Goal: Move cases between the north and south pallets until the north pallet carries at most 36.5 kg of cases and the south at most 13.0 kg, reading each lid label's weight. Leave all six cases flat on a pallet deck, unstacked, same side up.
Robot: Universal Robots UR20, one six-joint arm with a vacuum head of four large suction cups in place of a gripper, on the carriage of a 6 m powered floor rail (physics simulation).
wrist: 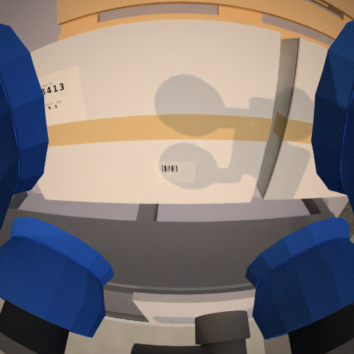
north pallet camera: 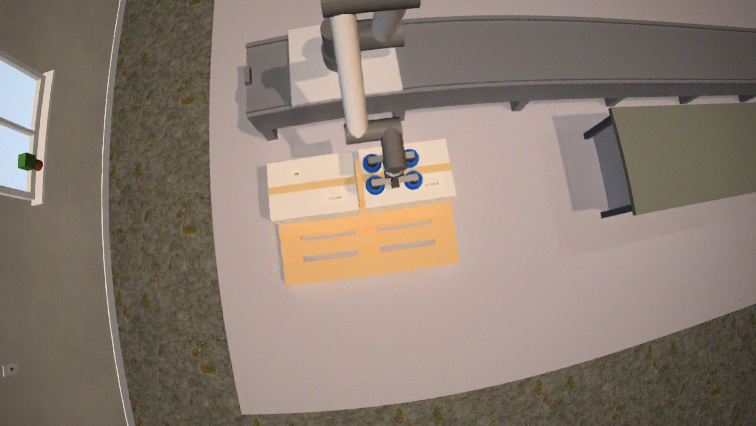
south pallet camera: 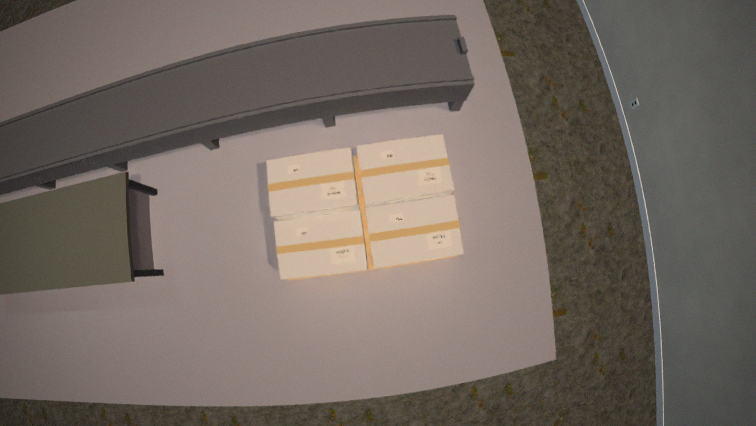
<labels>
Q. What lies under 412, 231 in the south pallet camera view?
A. A case.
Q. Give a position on a case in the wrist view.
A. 287, 171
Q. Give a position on my suction head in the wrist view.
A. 58, 277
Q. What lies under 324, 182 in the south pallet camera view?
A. A case.
</labels>
